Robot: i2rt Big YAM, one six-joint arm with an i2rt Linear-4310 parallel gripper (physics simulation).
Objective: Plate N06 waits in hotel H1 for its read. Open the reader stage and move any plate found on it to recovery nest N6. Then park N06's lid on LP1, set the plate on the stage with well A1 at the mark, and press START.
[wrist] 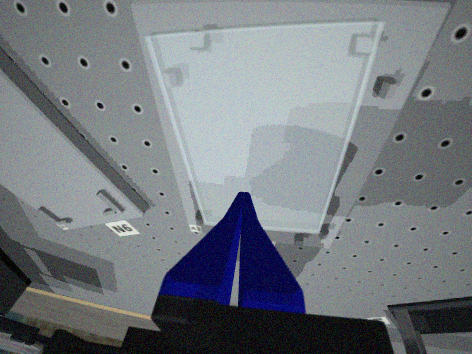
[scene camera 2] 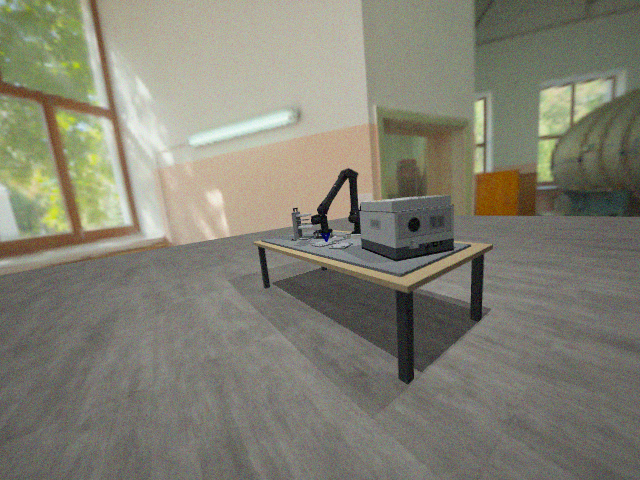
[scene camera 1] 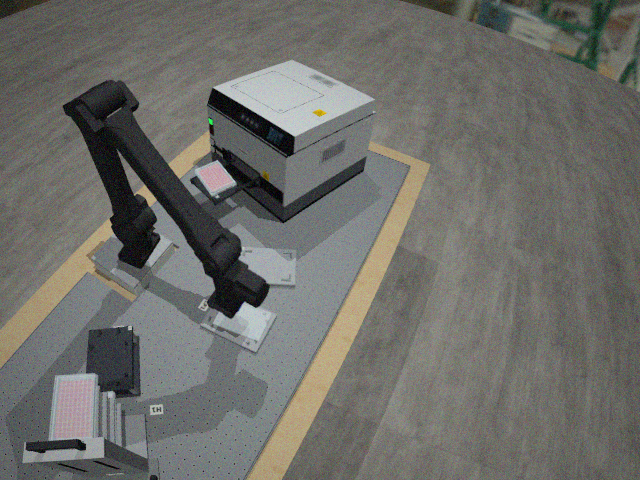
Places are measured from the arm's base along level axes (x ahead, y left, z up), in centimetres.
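Pixels of known places: gripper, fingertip midpoint: (wrist: 243, 198) (scene camera 2: 326, 241) (scene camera 1: 233, 311); arm's base, link origin: (scene camera 2: 359, 232) (scene camera 1: 139, 248).
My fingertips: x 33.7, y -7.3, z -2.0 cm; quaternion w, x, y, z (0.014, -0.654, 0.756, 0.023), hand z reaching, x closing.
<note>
Ahead of a thing's pixels: the offset from my fingertips to its top centre. "*": to the spot under its first point.
My gripper (scene camera 2: 326, 238) (wrist: 243, 198) is shut and empty, its blue fingertips low over a clear lid {dx +3.0, dy -1.1, dz +0.4 cm} (wrist: 250, 95) (scene camera 1: 248, 324); contact is unclear. The lid lies flat on a light, cornered nest plate {dx +1.9, dy -1.4, dz +0.2 cm} (wrist: 417, 30) (scene camera 1: 252, 345), apparently LP1. In scene camera 1 the fingertips are hidden behind the wrist. Nest N6 {dx +2.6, dy +17.2, dz +0.0 cm} (wrist: 50, 155) (scene camera 1: 284, 268) is beside it, with no plate on its visible part. A pink-welled plate {dx -21.7, dy +35.3, dz +10.4 cm} (scene camera 1: 215, 177) sits on the extended stage {* dx -15.6, dy +29.0, dz +8.5 cm} (scene camera 1: 223, 197) of the reader {dx -6.7, dy +60.9, dz +29.3 cm} (scene camera 1: 330, 155). Another pink plate {dx -13.3, dy -40.5, dz +21.4 cm} (scene camera 1: 74, 408) is at the hotel {* dx -4.3, dy -45.0, dz +24.0 cm} (scene camera 1: 93, 449), lower left; its well A1 is unreadable.
A dark block {dx -22.0, dy -25.8, dz +5.8 cm} (scene camera 1: 111, 359) stands beside the hotel. The H1 label {* dx -7.5, dy -31.1, dz -1.8 cm} (scene camera 1: 156, 409) lies on the mat near it. The reader shows a green light {* dx -31.3, dy +51.4, dz +18.1 cm} (scene camera 1: 210, 121) and a dark front panel {* dx -13.0, dy +43.4, dz +26.6 cm} (scene camera 1: 250, 121). The arm's base (scene camera 1: 136, 253) stands at the table edge.
</note>
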